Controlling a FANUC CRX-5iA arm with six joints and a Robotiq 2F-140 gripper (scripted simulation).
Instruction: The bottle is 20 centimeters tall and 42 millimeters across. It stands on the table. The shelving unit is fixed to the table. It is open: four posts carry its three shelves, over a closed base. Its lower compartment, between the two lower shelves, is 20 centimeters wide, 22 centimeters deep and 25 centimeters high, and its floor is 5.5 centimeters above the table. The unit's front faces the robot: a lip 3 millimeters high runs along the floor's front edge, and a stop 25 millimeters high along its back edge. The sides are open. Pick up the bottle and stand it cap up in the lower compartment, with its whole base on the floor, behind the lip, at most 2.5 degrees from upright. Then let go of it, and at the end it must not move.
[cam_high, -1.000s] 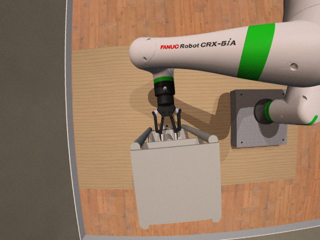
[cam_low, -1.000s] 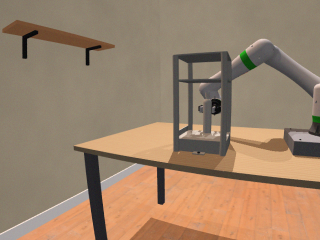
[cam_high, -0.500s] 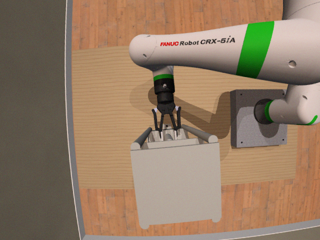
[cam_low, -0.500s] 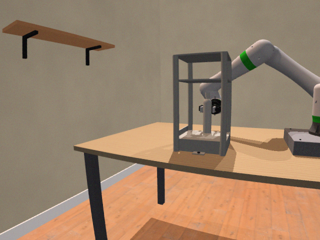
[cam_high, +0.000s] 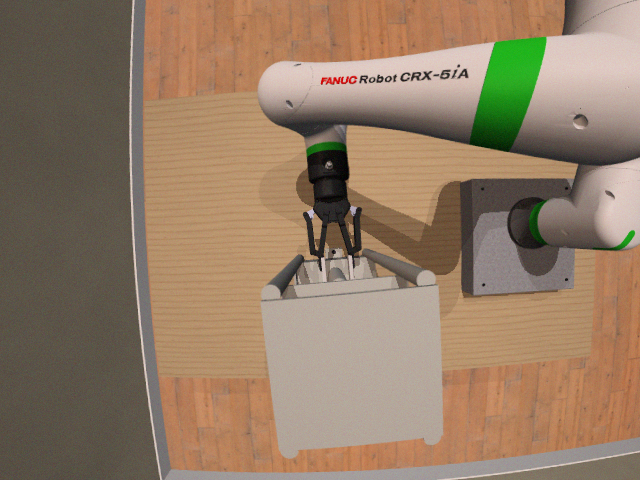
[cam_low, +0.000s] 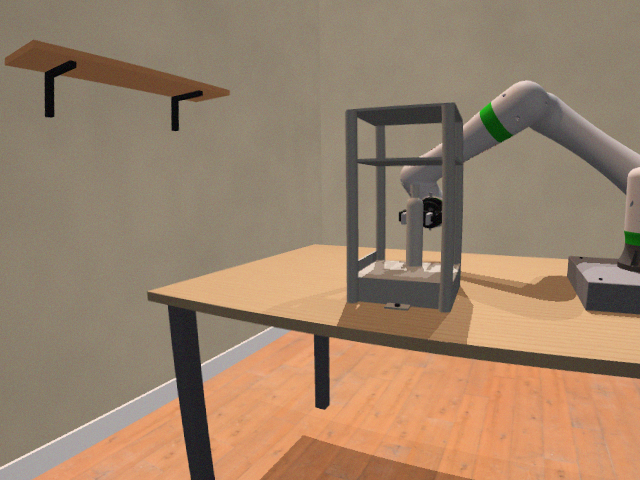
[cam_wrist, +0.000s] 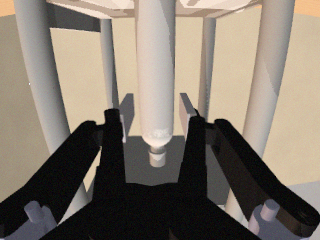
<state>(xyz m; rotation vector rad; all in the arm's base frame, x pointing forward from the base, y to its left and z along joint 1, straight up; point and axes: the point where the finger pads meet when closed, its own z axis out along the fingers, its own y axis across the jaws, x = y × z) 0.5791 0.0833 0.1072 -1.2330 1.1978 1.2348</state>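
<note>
The shelving unit lies 9 cm to the left of my hand and 4 cm above it.
</note>
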